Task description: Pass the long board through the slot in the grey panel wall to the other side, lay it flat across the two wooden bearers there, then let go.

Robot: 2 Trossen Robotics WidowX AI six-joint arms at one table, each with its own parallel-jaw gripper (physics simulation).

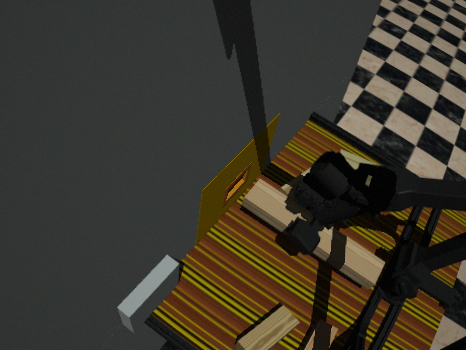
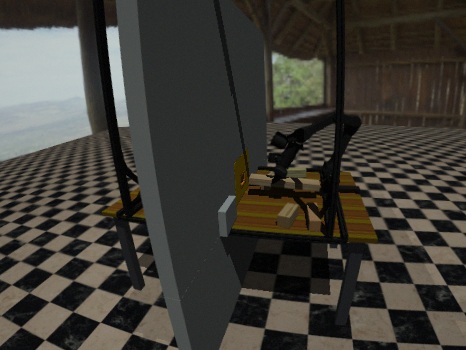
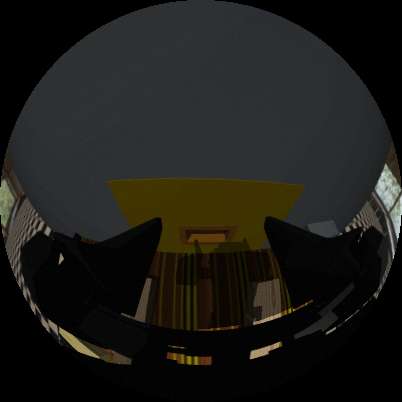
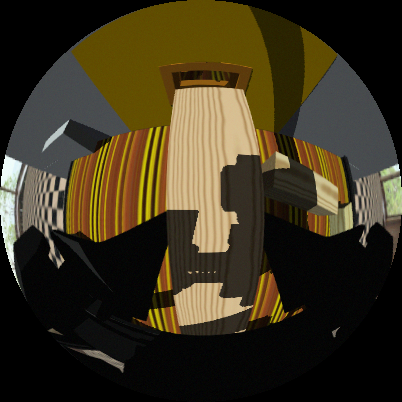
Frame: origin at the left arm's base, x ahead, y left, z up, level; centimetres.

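Where they show: left gripper, fingertip midpoint: [image 3: 214, 222]; right gripper, fingertip midpoint: [image 1: 294, 221] [image 2: 273, 181] [image 4: 214, 216]; right arm's base, origin of the base link: [image 1: 393, 290].
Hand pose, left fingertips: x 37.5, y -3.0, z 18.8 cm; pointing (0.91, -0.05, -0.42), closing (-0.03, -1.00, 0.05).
Each offset is from my left fingertips to the centre of the thing. "spot": to the spot under its first point. Level surfaces: height alone.
The long pale board {dy +0.3, dx +31.2, dz -13.1 cm} [image 1: 266, 205] [image 2: 261, 180] [image 4: 209, 142] lies low over the striped table, on the right arm's side of the grey panel wall [image 1: 145, 139] [image 2: 190, 121]. Its far end points at the slot {spot: dy +1.2, dx +10.3, dz -14.4 cm} [image 1: 237, 184] [image 4: 205, 76] [image 3: 207, 235] in the yellow plate {spot: dy -8.7, dx +10.9, dz -9.6 cm} [image 1: 215, 201] [image 4: 123, 74] and stops just short of it. My right gripper [image 1: 301, 232] [image 2: 276, 178] [image 4: 214, 216] is shut on the board near its middle. My left gripper [image 3: 214, 222] is open and empty on the other side, facing the slot. Two pale bearers {dy -11.6, dx -15.4, dz -18.8 cm} [image 3: 267, 295] {dy +14.1, dx -13.9, dz -18.8 cm} [image 3: 143, 305] lie below it.
Loose wooden blocks lie on the striped table {dz -20.7 cm} [image 1: 225, 274]: one {dy -22.8, dx +35.1, dz -18.3 cm} [image 1: 270, 328] [image 2: 288, 215] near the front edge, one {dy -22.1, dx +45.0, dz -18.5 cm} [image 2: 314, 217] beside it, one [image 4: 299, 183] [image 2: 297, 172] behind the board. A small grey block {spot: dy -31.7, dx +12.7, dz -10.7 cm} [image 1: 148, 288] [image 2: 227, 215] sticks out of the wall. Black frame posts [image 2: 337, 104] stand at the table edge.
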